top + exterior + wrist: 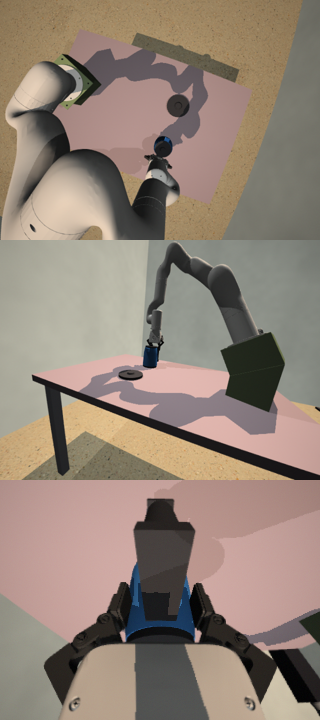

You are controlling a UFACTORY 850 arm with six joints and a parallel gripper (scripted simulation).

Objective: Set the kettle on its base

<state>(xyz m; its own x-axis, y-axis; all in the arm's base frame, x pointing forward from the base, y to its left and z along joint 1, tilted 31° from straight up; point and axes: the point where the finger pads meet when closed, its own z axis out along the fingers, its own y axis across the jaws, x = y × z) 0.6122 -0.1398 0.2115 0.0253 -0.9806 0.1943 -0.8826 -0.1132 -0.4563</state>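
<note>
Now: the blue kettle 3 cm to the left of my hand and 5 cm below it. The rest, counted from my hand: round black base: 2 cm behind, 35 cm to the left, 13 cm below.
</note>
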